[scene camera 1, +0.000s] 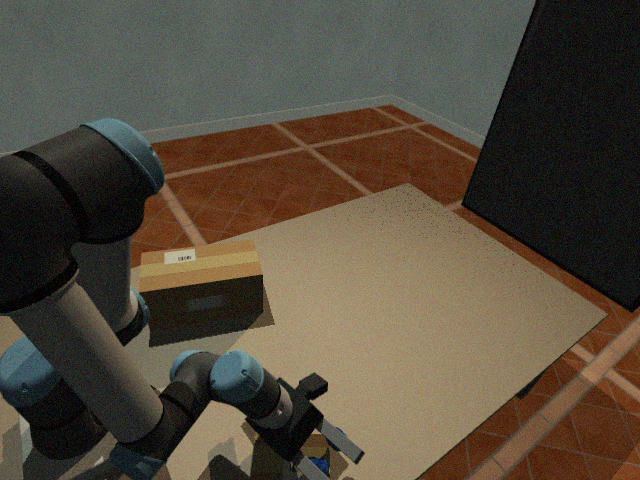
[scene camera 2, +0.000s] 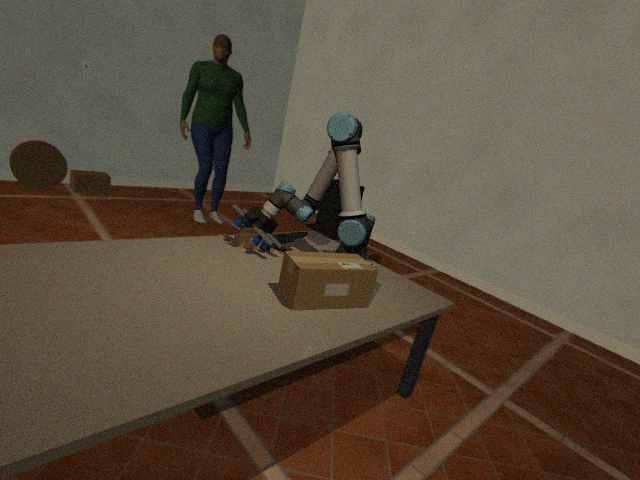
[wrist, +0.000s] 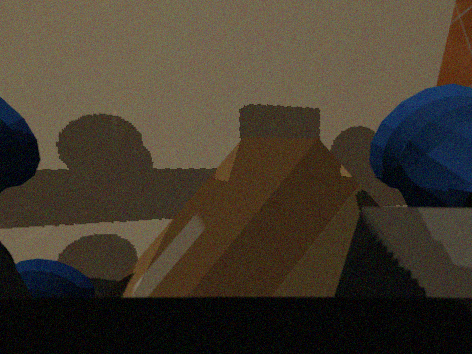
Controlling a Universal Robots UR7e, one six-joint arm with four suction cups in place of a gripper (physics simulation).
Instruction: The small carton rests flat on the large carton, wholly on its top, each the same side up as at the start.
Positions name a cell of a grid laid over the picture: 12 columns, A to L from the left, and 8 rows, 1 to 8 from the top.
Labels:
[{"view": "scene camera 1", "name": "small carton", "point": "E8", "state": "gripped by my suction head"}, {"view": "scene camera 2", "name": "large carton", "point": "F5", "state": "on the table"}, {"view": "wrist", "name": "my suction head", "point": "K4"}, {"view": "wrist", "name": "small carton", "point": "H5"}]

